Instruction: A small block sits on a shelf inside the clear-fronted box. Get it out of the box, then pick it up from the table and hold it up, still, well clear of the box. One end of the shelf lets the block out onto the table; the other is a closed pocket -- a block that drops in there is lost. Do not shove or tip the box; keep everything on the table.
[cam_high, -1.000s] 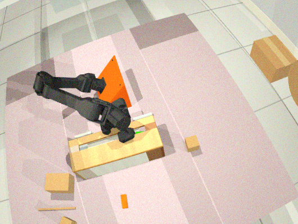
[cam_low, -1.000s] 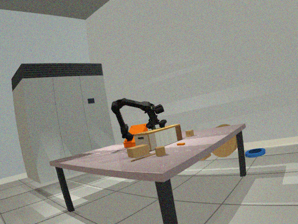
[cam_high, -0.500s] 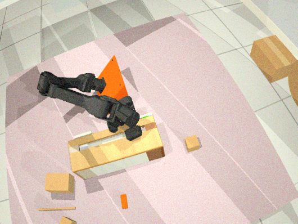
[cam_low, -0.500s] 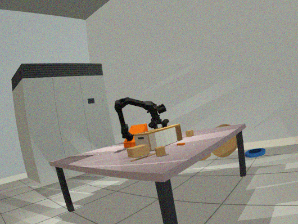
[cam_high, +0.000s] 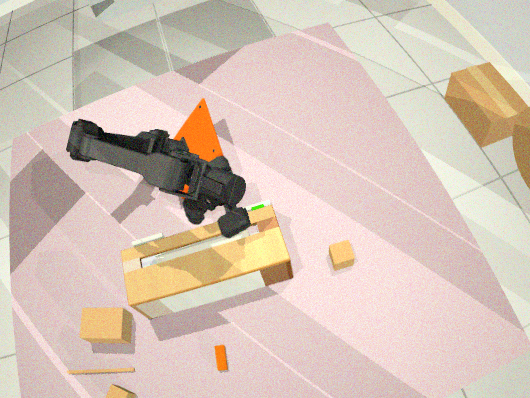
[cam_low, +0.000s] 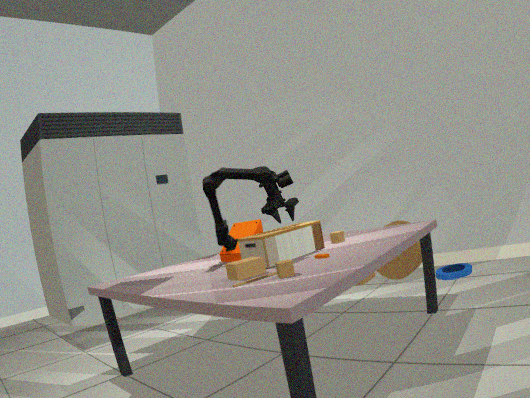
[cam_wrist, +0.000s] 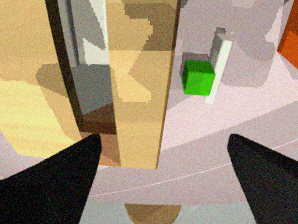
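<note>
Now: the green block 40 mm behind my gripper tip, 40 mm to the left of it and 130 mm below it. Also, from my gripper tip: thin stick 170 mm ahead, 510 mm to the right, 140 mm below; clear-fronted box 10 mm ahead, 130 mm to the right, 90 mm below; orange piece 260 mm ahead, 200 mm to the right, 140 mm below.
</note>
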